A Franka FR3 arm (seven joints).
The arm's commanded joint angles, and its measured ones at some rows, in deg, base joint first. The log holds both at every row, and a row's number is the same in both.
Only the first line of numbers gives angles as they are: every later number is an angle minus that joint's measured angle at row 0.
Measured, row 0: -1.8 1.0 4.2 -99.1 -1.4 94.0 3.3
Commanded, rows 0 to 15: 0.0 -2.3 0.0 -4.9 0.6 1.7 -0.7; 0.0 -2.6 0.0 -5.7 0.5 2.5 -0.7; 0.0 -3.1 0.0 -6.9 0.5 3.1 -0.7; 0.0 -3.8 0.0 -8.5 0.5 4.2 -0.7; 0.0 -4.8 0.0 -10.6 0.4 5.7 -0.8; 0.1 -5.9 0.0 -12.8 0.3 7.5 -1.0; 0.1 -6.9 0.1 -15.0 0.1 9.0 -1.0; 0.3 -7.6 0.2 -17.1 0.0 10.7 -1.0; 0.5 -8.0 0.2 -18.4 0.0 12.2 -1.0; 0.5 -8.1 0.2 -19.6 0.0 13.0 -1.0; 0.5 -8.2 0.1 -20.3 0.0 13.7 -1.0; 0.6 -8.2 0.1 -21.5 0.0 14.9 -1.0; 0.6 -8.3 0.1 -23.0 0.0 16.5 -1.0; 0.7 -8.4 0.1 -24.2 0.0 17.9 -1.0; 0.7 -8.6 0.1 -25.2 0.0 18.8 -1.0; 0.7 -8.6 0.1 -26.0 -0.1 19.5 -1.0
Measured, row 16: 0.1 -6.1 0.3 -20.7 0.0 15.4 -0.4
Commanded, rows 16 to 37: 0.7 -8.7 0.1 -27.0 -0.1 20.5 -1.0; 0.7 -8.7 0.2 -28.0 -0.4 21.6 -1.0; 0.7 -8.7 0.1 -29.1 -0.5 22.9 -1.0; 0.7 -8.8 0.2 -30.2 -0.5 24.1 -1.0; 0.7 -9.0 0.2 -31.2 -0.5 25.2 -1.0; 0.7 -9.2 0.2 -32.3 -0.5 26.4 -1.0; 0.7 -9.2 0.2 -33.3 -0.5 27.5 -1.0; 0.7 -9.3 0.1 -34.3 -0.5 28.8 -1.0; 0.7 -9.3 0.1 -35.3 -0.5 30.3 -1.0; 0.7 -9.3 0.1 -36.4 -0.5 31.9 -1.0; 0.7 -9.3 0.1 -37.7 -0.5 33.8 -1.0; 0.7 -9.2 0.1 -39.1 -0.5 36.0 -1.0; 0.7 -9.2 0.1 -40.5 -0.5 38.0 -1.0; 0.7 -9.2 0.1 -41.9 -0.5 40.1 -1.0; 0.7 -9.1 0.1 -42.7 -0.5 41.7 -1.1; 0.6 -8.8 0.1 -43.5 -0.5 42.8 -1.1; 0.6 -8.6 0.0 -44.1 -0.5 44.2 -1.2; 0.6 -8.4 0.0 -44.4 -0.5 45.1 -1.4; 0.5 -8.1 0.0 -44.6 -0.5 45.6 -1.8; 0.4 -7.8 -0.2 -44.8 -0.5 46.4 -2.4; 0.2 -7.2 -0.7 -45.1 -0.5 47.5 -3.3; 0.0 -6.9 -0.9 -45.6 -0.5 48.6 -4.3
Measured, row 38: 0.1 -6.9 0.2 -43.2 -0.1 44.5 -1.6
